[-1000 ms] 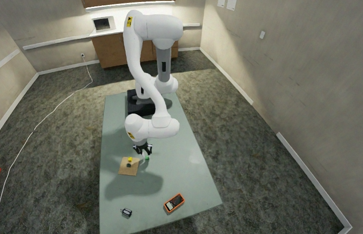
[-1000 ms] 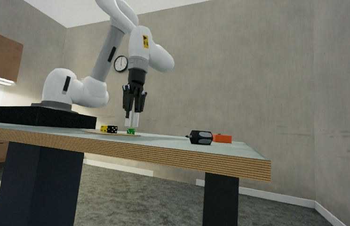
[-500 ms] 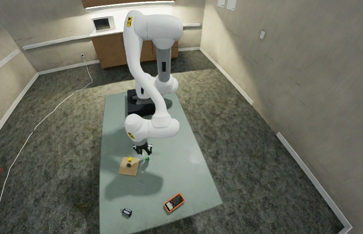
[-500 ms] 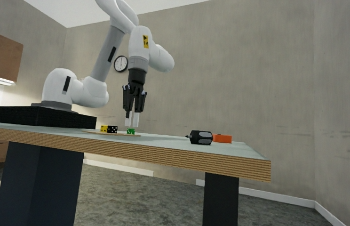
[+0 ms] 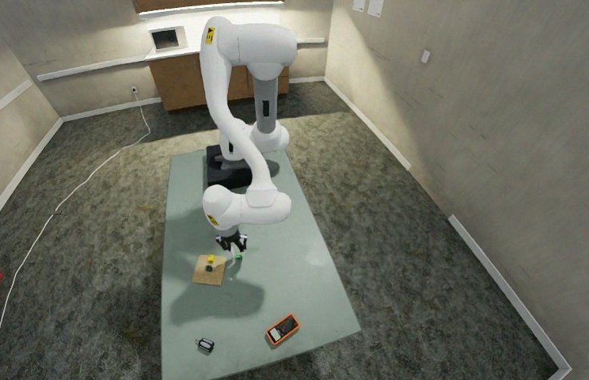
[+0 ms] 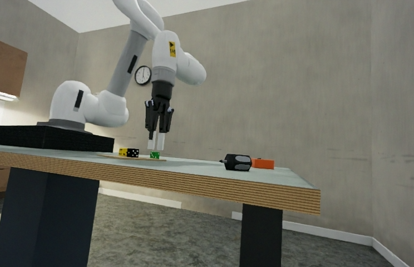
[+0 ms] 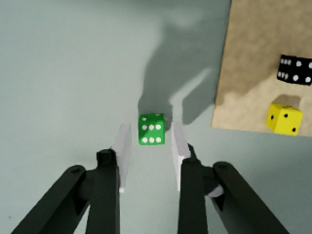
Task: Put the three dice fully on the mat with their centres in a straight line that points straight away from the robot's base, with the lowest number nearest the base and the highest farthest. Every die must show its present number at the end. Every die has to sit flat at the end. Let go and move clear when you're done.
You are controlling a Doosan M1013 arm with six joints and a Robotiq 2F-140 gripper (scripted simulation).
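The green die lies 50 mm below my hand. Round my hand: black die: 140 mm to the right, 50 mm below, 50 mm ahead; then yellow die: 130 mm to the right, 50 mm below; then tan mat: 140 mm to the right, 60 mm below, 50 mm ahead.
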